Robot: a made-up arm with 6 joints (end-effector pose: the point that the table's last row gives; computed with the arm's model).
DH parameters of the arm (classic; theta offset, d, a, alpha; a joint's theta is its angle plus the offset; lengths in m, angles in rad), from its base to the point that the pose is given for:
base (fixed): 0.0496 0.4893 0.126 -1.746
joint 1: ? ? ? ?
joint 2: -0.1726 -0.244 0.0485 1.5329
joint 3: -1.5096 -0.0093 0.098 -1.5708
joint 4: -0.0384 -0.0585 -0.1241 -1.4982
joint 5: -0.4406 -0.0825 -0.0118 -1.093
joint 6: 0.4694 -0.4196 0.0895 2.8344
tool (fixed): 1.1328 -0.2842 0 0
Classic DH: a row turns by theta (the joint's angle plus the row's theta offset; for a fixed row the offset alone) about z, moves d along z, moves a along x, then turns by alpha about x.
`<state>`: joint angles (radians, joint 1 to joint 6).
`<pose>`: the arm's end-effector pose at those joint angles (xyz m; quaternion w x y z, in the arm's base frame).
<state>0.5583 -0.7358 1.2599 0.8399 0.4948 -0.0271</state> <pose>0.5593 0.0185 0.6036 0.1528 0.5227 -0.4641 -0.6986</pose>
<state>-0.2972 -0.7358 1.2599 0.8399 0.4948 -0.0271</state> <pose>0.3241 0.0573 0.8883 0.0104 -0.7973 0.4327 0.4207</pose>
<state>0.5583 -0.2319 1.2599 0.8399 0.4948 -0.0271</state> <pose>0.4744 -0.0440 0.4620 0.3587 0.5027 -0.5361 -0.5755</pose>
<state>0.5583 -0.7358 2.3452 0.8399 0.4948 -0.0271</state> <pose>0.3809 -0.0012 0.7479 0.4106 0.3426 -0.0549 -0.8432</pose>
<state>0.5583 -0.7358 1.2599 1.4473 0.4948 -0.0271</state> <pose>0.5122 0.0045 0.4478 0.3818 0.4358 -0.5845 -0.5680</pose>
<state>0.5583 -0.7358 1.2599 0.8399 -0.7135 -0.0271</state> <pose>0.6014 0.0236 0.6905 0.2068 0.0328 -0.2423 -0.9473</pose>
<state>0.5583 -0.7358 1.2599 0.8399 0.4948 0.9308</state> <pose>0.5779 0.0239 0.7163 0.2098 -0.7284 0.2614 0.5976</pose>
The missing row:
joint 1: 1.5256 -0.3527 -0.2864 -1.474
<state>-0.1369 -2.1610 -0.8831 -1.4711 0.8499 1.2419</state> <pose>0.2945 -0.0364 0.8249 0.3003 0.0045 -0.1443 -0.9429</pose>
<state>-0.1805 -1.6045 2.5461 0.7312 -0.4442 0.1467</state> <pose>0.1319 -0.1781 1.1547 0.4891 0.3840 0.3003 -0.7232</pose>
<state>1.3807 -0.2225 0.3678 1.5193 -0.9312 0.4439</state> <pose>0.5432 -0.2180 0.0040 0.1369 -0.1024 -0.7959 -0.5807</pose>
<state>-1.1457 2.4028 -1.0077 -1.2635 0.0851 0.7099</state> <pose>-0.3021 -0.3917 0.8512 0.8979 0.3853 -0.0443 -0.2082</pose>
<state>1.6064 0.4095 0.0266 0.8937 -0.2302 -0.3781</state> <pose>0.2700 -0.2377 0.0797 0.6139 0.1342 -0.6259 -0.4619</pose>
